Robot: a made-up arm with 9 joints. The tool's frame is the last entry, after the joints.
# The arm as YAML. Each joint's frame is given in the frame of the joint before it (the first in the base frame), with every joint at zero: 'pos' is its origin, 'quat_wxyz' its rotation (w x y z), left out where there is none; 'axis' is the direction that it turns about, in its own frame. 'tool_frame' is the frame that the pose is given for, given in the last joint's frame.
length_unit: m
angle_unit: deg
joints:
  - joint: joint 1
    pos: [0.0, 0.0, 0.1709]
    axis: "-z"
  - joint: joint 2
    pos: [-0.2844, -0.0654, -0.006]
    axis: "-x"
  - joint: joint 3
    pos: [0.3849, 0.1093, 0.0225]
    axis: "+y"
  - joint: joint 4
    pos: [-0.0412, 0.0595, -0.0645]
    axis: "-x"
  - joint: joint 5
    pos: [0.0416, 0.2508, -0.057]
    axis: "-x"
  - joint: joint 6
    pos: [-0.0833, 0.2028, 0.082]
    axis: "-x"
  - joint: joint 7
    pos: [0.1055, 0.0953, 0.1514]
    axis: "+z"
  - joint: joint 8
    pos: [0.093, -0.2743, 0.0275]
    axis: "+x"
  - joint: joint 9
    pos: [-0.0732, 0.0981, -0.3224]
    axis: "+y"
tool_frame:
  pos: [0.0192, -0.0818, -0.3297]
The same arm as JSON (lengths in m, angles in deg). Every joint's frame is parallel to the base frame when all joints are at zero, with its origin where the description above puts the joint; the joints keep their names.
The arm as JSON. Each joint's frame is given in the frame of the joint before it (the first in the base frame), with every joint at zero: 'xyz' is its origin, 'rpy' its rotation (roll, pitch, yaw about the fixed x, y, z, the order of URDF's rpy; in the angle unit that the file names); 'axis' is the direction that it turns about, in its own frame. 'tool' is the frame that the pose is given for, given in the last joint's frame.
{"units": {"length": "m", "angle": "deg"}, "joints": [{"name": "joint 1", "type": "revolute", "origin": {"xyz": [0.0, 0.0, 0.1709], "rpy": [0.0, 0.0, 0.0]}, "axis": "-z"}, {"name": "joint 2", "type": "revolute", "origin": {"xyz": [-0.2844, -0.0654, -0.006], "rpy": [0.0, 0.0, 0.0]}, "axis": "-x"}, {"name": "joint 3", "type": "revolute", "origin": {"xyz": [0.3849, 0.1093, 0.0225], "rpy": [0.0, 0.0, 0.0]}, "axis": "+y"}, {"name": "joint 4", "type": "revolute", "origin": {"xyz": [-0.0412, 0.0595, -0.0645], "rpy": [0.0, 0.0, 0.0]}, "axis": "-x"}, {"name": "joint 5", "type": "revolute", "origin": {"xyz": [0.0416, 0.2508, -0.057], "rpy": [0.0, 0.0, 0.0]}, "axis": "-x"}, {"name": "joint 6", "type": "revolute", "origin": {"xyz": [-0.0833, 0.2028, 0.082], "rpy": [0.0, 0.0, 0.0]}, "axis": "-x"}, {"name": "joint 7", "type": "revolute", "origin": {"xyz": [0.1055, 0.0953, 0.1514], "rpy": [0.0, 0.0, 0.0]}, "axis": "+z"}, {"name": "joint 8", "type": "revolute", "origin": {"xyz": [0.093, -0.2743, 0.0275], "rpy": [0.0, 0.0, 0.0]}, "axis": "+x"}, {"name": "joint 9", "type": "revolute", "origin": {"xyz": [-0.0732, 0.0981, -0.3224], "rpy": [0.0, 0.0, 0.0]}, "axis": "+y"}], "tool": {"origin": {"xyz": [0.0192, -0.0818, -0.3297], "rpy": [0.0, 0.0, 0.0]}}}
